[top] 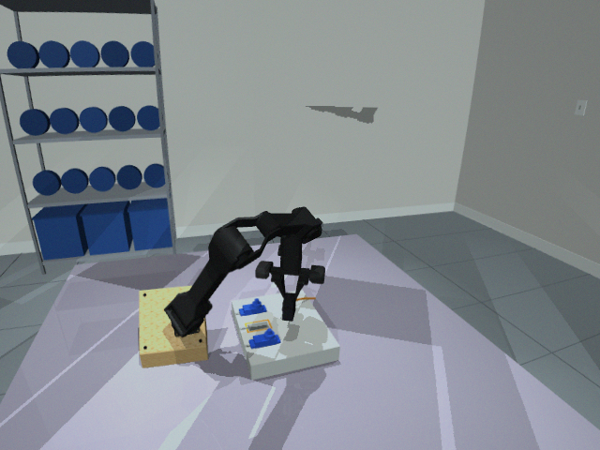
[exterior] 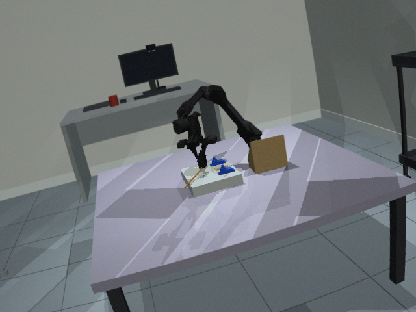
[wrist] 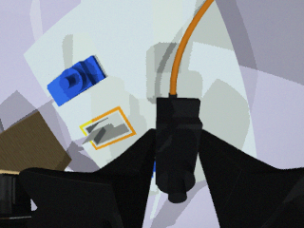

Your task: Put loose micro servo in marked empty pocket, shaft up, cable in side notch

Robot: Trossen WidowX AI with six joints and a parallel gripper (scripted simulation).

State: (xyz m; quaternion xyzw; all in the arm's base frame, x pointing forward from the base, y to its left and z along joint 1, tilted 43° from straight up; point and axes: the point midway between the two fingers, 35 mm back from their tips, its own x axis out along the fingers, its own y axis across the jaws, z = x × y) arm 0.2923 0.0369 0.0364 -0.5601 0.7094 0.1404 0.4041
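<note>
Now: gripper tip 100 mm above the deck block and 10 mm short of it.
</note>
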